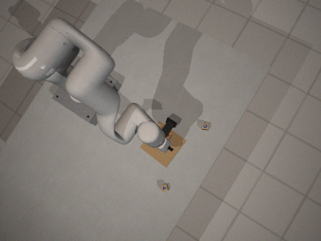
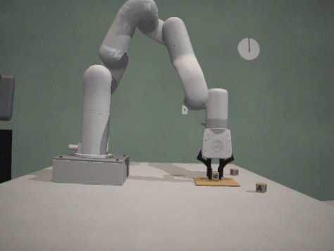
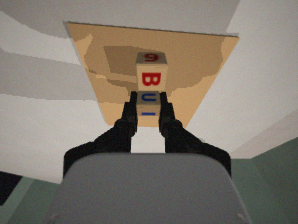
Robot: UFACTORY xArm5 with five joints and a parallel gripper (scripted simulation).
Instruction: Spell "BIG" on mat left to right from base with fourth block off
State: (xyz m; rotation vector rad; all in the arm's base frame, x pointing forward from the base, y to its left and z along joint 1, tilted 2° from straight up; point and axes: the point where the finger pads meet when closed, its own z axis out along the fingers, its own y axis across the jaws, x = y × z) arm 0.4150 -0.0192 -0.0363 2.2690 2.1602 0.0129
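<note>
The mat lies 30 mm below my hand.
</note>
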